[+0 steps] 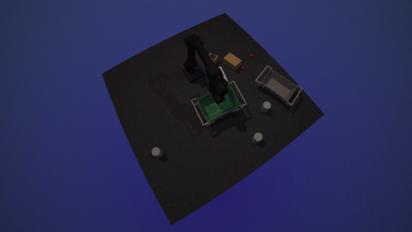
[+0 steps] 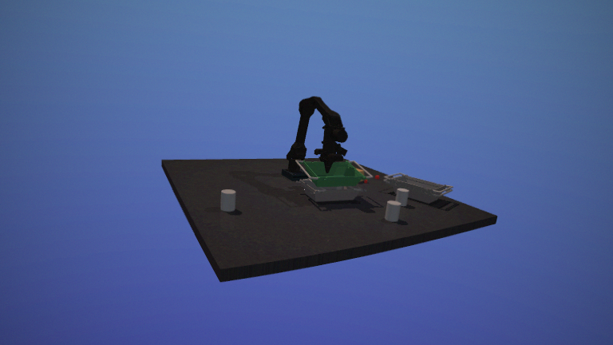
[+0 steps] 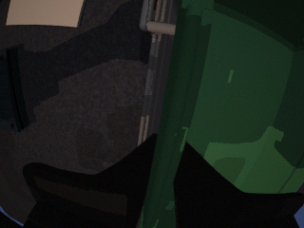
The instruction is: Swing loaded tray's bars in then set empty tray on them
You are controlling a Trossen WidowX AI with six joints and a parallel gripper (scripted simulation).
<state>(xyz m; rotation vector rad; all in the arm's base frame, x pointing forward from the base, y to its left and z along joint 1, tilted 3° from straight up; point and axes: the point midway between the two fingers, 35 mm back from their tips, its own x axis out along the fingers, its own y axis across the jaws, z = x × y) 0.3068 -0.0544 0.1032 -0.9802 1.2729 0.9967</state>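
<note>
My gripper tip is 7 cm short of the green tray, 2 cm to the left of it and 2 cm below it. The rest, counted from my gripper tip: beige sheet: 14 cm behind, 18 cm to the left, 10 cm below.
</note>
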